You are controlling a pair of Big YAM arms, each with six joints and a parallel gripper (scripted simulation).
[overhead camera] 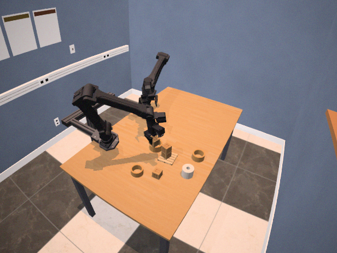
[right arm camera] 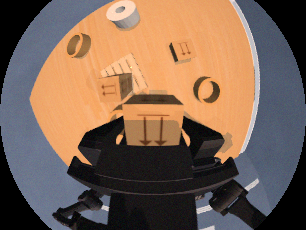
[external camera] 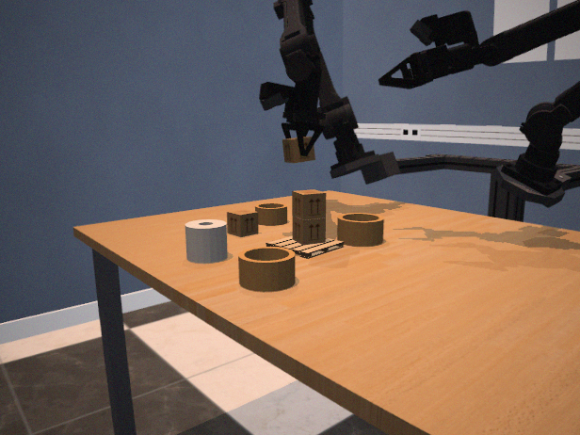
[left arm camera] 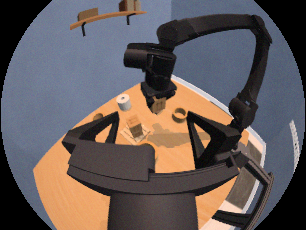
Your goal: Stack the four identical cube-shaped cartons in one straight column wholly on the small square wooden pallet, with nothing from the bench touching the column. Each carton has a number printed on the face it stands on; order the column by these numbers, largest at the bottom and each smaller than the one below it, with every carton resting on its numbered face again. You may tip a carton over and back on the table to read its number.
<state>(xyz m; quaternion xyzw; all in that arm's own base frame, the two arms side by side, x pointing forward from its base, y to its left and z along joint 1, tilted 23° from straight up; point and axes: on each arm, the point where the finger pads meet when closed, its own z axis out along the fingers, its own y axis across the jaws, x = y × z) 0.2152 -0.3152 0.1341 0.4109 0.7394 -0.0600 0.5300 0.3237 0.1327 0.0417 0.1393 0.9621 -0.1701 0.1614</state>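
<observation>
The brown carton lies 110 mm below my right hand, 80 mm to the left of it and 60 mm ahead of it. Also, from my right hand: wooden pallet 190 mm below, 90 mm to the left, 70 mm ahead.
</observation>
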